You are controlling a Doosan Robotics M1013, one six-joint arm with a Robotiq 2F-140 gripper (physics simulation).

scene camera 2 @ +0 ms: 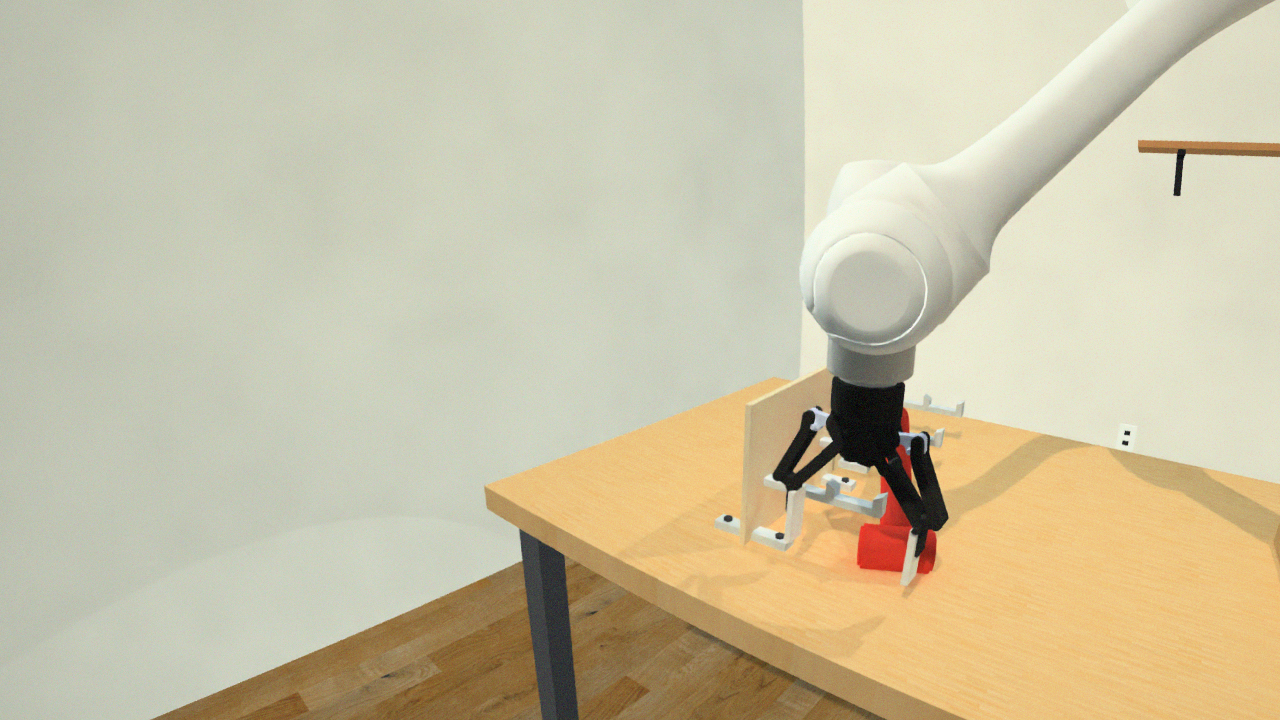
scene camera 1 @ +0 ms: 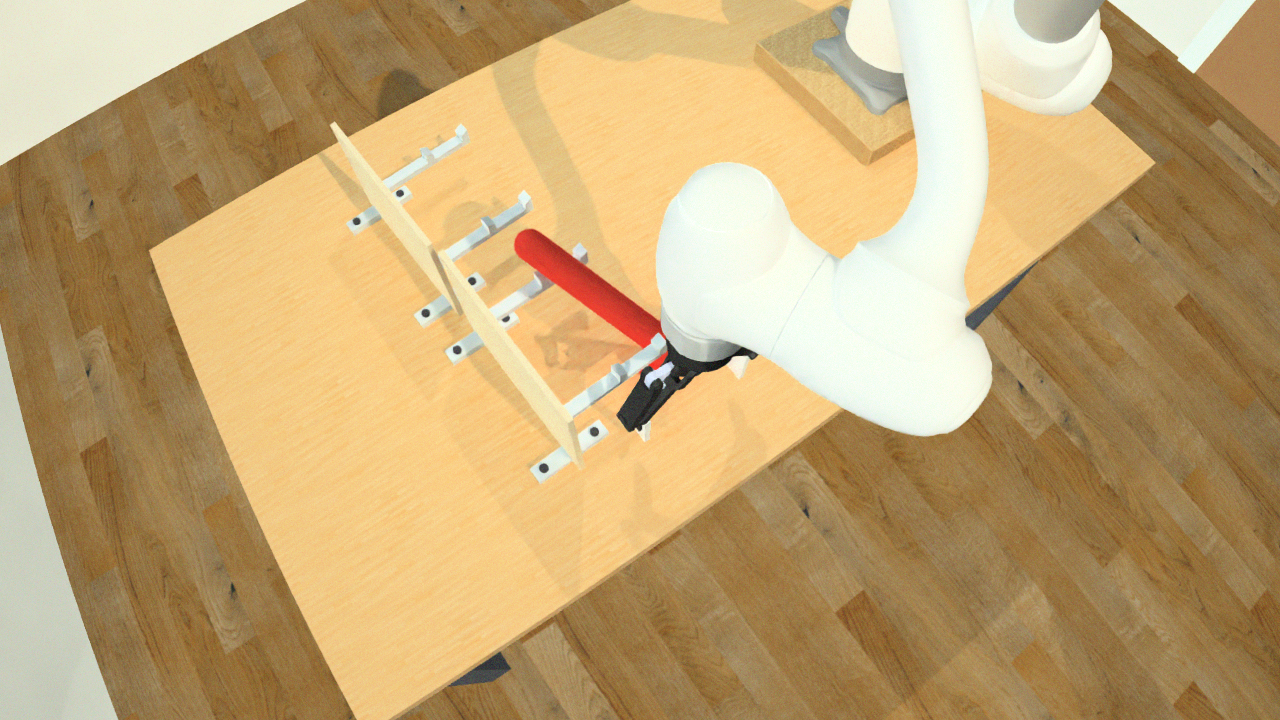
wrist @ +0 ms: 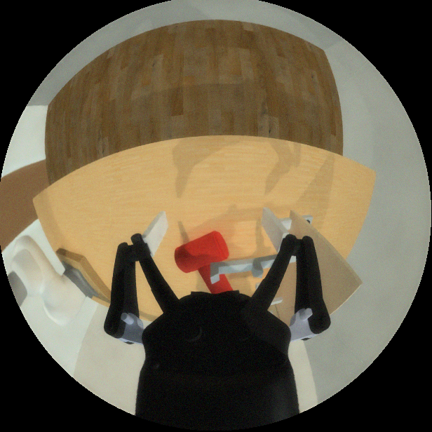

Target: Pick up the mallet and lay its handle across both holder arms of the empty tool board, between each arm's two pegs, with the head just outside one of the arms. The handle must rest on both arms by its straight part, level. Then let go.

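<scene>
The red mallet [scene camera 1: 590, 291] [scene camera 2: 895, 548] [wrist: 202, 251] is tilted. Its head appears to rest on the table, and its handle slopes up and back. The handle passes outside the tip of the near holder arm [scene camera 1: 595, 391] [scene camera 2: 859, 504] [wrist: 239, 266], and its raised end crosses above the second arm [scene camera 1: 514, 300]. Contact there cannot be told. Both arms belong to the near tool board [scene camera 1: 517, 358] [scene camera 2: 760, 465] [wrist: 330, 260]. My gripper [scene camera 1: 691, 399] [scene camera 2: 852, 537] [wrist: 213, 217] is wide open and empty, pointing down near the head. In scene camera 1, my arm and gripper hide the head.
A far tool board [scene camera 1: 393, 214] with two holder arms stands in line with the near one. Neither board shows another tool. The robot's base stands on a wooden block [scene camera 1: 810, 102] at the table's other side. In scene camera 2, one finger is close beside the near arm.
</scene>
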